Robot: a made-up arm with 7 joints. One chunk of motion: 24 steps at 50 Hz.
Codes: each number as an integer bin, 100 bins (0 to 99) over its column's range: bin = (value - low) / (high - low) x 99, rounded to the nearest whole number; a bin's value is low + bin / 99 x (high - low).
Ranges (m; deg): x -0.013..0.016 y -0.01..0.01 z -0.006..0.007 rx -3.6..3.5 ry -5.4..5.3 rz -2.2..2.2
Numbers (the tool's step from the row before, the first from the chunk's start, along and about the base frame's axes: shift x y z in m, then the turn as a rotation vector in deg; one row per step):
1: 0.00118 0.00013 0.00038 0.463 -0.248 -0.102
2: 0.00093 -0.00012 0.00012 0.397 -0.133 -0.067
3: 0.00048 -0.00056 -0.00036 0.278 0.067 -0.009
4: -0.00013 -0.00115 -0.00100 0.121 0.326 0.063
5: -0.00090 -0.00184 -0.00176 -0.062 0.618 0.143
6: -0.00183 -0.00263 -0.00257 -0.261 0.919 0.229
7: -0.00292 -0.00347 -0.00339 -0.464 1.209 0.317
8: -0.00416 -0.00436 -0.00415 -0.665 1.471 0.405
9: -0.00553 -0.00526 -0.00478 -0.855 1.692 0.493
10: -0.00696 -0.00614 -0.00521 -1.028 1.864 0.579
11: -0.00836 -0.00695 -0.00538 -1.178 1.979 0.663
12: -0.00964 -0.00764 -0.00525 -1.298 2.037 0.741
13: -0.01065 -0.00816 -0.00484 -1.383 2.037 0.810
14: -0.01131 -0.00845 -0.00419 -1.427 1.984 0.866
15: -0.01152 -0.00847 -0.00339 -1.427 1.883 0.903
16: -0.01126 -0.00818 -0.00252 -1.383 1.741 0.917
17: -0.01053 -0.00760 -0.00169 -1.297 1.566 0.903
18: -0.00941 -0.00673 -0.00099 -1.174 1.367 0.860
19: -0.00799 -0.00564 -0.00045 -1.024 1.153 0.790
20: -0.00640 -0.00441 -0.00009 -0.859 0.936 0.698
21: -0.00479 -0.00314 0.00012 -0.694 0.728 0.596
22: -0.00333 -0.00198 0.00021 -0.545 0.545 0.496
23: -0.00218 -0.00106 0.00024 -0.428 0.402 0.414
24: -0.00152 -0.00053 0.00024 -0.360 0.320 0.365
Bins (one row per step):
1: 48 50 49 57 48 47
2: 48 49 47 56 49 48
3: 46 47 43 54 51 49
4: 44 44 38 52 53 51
5: 41 40 32 49 56 53
6: 38 36 26 47 58 55
7: 34 32 20 44 61 57
8: 30 28 14 41 64 59
9: 26 23 9 38 66 61
10: 21 19 6 36 67 63
11: 16 15 5 34 68 64
12: 11 12 6 32 69 66
13: 8 9 9 31 69 68
14: 6 8 14 30 68 69
15: 5 8 20 30 67 70
16: 6 9 27 31 66 70
17: 8 12 33 32 64 70
18: 12 16 38 34 63 69
19: 17 22 42 36 61 67
20: 23 28 45 38 59 65
21: 28 34 47 41 57 63
22: 33 40 47 43 55 61
23: 37 44 48 44 54 59
24: 39 47 48 45 53 58

